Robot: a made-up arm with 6 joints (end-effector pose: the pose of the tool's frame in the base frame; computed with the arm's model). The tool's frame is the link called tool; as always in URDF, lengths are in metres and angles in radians.
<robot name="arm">
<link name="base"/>
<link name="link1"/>
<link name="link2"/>
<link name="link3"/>
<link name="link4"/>
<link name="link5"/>
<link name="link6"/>
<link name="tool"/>
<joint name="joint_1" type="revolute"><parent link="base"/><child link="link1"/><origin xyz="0 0 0.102" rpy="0 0 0"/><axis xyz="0 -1 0"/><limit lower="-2.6" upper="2.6" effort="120" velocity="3.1"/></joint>
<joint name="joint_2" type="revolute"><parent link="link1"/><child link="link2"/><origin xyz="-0.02 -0.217 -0.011" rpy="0 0 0"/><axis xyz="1 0 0"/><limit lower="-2.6" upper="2.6" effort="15" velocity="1"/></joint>
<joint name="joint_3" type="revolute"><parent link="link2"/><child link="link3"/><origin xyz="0.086 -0.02 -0.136" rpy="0 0 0"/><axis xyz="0 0 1"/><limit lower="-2.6" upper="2.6" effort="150" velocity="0.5"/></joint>
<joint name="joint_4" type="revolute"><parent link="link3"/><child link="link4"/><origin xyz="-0.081 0.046 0.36" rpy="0 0 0"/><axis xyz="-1 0 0"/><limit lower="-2.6" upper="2.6" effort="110" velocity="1.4"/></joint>
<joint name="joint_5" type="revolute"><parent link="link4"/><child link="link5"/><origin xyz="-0.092 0.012 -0.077" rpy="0 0 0"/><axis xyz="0 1 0"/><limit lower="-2.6" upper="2.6" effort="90" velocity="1.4"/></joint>
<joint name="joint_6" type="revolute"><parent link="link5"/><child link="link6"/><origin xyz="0.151 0.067 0.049" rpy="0 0 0"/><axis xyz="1 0 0"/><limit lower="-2.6" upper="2.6" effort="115" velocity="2.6"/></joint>
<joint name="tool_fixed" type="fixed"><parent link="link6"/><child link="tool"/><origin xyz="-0.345 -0.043 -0.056" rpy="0 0 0"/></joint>
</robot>
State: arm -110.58 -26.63 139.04 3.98 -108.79 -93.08
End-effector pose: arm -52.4 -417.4 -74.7 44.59 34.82 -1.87
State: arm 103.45 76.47 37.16 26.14 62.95 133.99
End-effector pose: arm -30.5 -468.0 -155.0 86.63 26.27 93.92
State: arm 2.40 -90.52 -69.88 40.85 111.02 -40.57
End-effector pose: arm 152.1 69.1 8.7 -16.57 64.62 -118.26
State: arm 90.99 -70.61 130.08 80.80 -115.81 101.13
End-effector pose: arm 11.7 -170.4 378.7 -35.63 118.42 115.59
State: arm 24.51 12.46 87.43 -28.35 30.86 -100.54
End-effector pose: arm -75.6 -588.4 343.0 -85.35 -69.73 83.53
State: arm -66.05 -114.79 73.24 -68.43 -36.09 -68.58
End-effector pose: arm 102.6 86.1 377.0 -72.92 74.62 93.29
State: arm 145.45 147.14 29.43 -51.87 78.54 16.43
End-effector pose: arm 314.2 -281.9 330.7 89.11 -8.08 -134.48
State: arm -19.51 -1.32 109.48 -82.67 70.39 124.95
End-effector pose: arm 299.6 -393.4 400.0 5.22 -160.57 48.84
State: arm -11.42 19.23 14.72 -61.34 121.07 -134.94
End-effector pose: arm 134.8 -276.9 364.8 -20.54 -40.83 131.09
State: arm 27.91 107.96 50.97 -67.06 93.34 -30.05
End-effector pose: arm 136.7 -434.6 -111.9 9.69 -59.25 153.27
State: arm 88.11 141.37 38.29 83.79 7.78 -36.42
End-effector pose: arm 307.2 -173.8 -141.8 32.91 -109.82 0.21
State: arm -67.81 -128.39 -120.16 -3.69 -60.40 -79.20
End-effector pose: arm -78.5 -347.8 -255.4 96.55 126.96 51.68
